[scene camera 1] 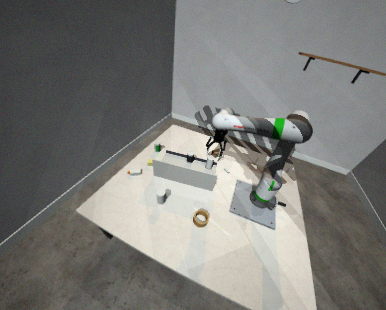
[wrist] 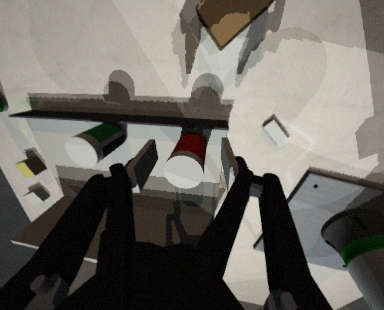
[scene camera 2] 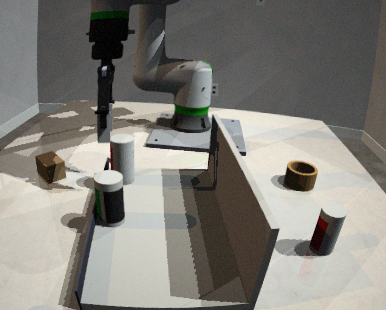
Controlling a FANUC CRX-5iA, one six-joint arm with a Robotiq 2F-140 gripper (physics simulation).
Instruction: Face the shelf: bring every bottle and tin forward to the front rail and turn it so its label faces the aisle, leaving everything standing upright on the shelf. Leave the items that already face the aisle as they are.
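Places are measured from the arm's base along level axes (x right, y ahead, z up), in centimetres.
Where they show: gripper, fingertip midpoint: [scene camera 1: 212,154] [wrist: 188,148] [scene camera 2: 105,136]; arm's base, link origin: [scene camera 1: 259,199] [wrist: 351,228] [scene camera 2: 190,125].
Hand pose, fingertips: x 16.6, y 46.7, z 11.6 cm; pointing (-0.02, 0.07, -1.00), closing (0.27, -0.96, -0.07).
Note:
Each offset is from my fingertips to the top centre of the thing. "spot": to the spot under its first point.
A white-capped bottle @[dx -4.3, dy -0.1, dz -0.2 cm] [scene camera 1: 209,162] [scene camera 2: 123,159] [wrist: 191,146] with a red label stands upright at the robot's end of the shelf, close to the front rail @[dx -3.1, dy +17.9, dz -8.1 cm] [scene camera 2: 86,255] [wrist: 120,119]. Its red side faces the rail. A white-capped black tin @[dx -6.5, dy +17.5, dz -1.2 cm] [scene camera 1: 190,157] [scene camera 2: 111,200] [wrist: 107,137] stands upright beside it at the rail, its green side toward the rail. The shelf [scene camera 1: 182,175] [scene camera 2: 135,270] has a tall back panel. My gripper [scene camera 1: 216,145] [scene camera 2: 104,134] [wrist: 188,148] is open and empty near the red-labelled bottle's top. In the wrist view its fingers lie either side of the bottle, with gaps.
Behind the back panel stand a red-labelled can @[dx -51.2, dy +18.3, dz -3.5 cm] [scene camera 1: 161,196] [scene camera 2: 327,230] and a brown ring @[dx -51.5, dy -11.7, dz -8.4 cm] [scene camera 1: 201,224] [scene camera 2: 301,181]. A brown block @[dx +18.4, dy -1.2, dz -8.4 cm] [scene camera 2: 50,167] [wrist: 232,22] lies before the rail. A green tin @[spot: dx -8.9, dy +49.3, dz -7.5 cm] [scene camera 1: 158,147], yellow block @[dx -25.5, dy +45.9, dz -9.6 cm] [scene camera 1: 150,162] [wrist: 30,166] and lying white bottle @[dx -40.9, dy +50.7, dz -10.6 cm] [scene camera 1: 135,172] are beyond the shelf's far end.

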